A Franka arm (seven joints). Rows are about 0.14 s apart.
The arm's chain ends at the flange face. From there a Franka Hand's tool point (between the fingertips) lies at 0.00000 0.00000 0.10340 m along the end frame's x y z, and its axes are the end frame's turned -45 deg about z.
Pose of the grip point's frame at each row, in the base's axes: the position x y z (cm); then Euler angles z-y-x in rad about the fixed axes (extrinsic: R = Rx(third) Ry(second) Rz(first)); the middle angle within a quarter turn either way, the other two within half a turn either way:
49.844 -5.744 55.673 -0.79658 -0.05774 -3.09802
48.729 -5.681 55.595 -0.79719 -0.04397 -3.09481
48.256 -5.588 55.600 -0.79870 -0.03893 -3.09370
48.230 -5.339 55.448 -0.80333 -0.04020 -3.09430
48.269 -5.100 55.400 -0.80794 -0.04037 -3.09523
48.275 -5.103 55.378 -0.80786 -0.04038 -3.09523
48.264 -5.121 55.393 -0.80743 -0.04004 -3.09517
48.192 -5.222 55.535 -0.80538 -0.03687 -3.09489
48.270 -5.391 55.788 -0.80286 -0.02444 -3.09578
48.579 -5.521 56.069 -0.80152 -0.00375 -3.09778
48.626 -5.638 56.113 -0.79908 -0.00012 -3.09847
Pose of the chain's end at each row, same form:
50.441 -6.194 65.986 -0.01118 -0.05774 -3.09802
49.184 -6.164 65.914 -0.01179 -0.04397 -3.09481
48.658 -6.083 65.920 -0.01330 -0.03893 -3.09370
48.646 -5.827 65.768 -0.01793 -0.04020 -3.09430
48.686 -5.579 65.720 -0.02254 -0.04037 -3.09523
48.692 -5.582 65.698 -0.02246 -0.04038 -3.09523
48.678 -5.600 65.714 -0.02203 -0.04004 -3.09517
48.573 -5.704 65.857 -0.01998 -0.03687 -3.09489
48.523 -5.864 66.114 -0.01746 -0.02444 -3.09578
48.618 -5.974 66.399 -0.01612 -0.00375 -3.09778
48.627 -6.084 66.443 -0.01368 -0.00012 -3.09847

